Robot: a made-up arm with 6 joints.
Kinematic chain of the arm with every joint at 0, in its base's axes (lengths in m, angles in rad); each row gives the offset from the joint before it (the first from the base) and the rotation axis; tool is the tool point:
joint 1: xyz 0 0 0.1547 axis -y
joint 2: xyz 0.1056 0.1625 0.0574 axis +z
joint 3: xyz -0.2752 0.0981 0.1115 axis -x
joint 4: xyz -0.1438 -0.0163 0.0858 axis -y
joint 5: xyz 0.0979 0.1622 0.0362 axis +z
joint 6: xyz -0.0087 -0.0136 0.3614 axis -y
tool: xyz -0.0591 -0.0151 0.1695
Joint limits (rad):
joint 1: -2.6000..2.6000
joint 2: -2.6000..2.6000
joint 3: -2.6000..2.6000
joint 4: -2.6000..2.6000
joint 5: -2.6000..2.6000
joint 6: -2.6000..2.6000
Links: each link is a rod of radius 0.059 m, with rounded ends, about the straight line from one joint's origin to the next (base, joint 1, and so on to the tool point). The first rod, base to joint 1, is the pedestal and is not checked.
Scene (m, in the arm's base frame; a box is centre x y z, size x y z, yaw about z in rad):
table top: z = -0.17
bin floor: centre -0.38 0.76 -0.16 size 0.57 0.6 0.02 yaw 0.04
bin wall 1: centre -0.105 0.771 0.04 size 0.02 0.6 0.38 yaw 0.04
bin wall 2: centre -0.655 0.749 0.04 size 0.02 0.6 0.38 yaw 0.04
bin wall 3: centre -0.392 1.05 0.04 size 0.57 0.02 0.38 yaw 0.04
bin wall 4: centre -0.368 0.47 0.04 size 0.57 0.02 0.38 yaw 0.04
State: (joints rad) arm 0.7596 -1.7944 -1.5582 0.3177 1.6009 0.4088
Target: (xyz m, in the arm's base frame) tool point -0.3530 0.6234 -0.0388
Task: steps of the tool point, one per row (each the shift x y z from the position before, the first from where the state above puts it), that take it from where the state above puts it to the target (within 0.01 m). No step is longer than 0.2 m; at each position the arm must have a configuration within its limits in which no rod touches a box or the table.
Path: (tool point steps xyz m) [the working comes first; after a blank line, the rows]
Joints at the target: 0.0081 -0.4087 0.3549 2.6000 2.6000 -1.8023
Straight joint move there: touches bin wall 3.

1: -0.1116 0.0692 0.1359
2: -0.0319 0.0716 0.1768
3: 0.0597 0.0746 0.1621
4: 0.1263 0.0721 0.0945
5: 0.1426 0.0575 0.0016
6: 0.0388 0.0101 -0.0672
7: -0.0285 -0.0362 -0.0977
8: -0.0750 -0.0969 -0.0782
9: -0.0762 -0.1502 -0.0329
10: -0.0390 -0.1777 0.0088
11: -0.0448 0.0079 -0.1455
12: 0.0017 -0.0005 -0.1458
13: 0.0431 -0.0074 -0.1323

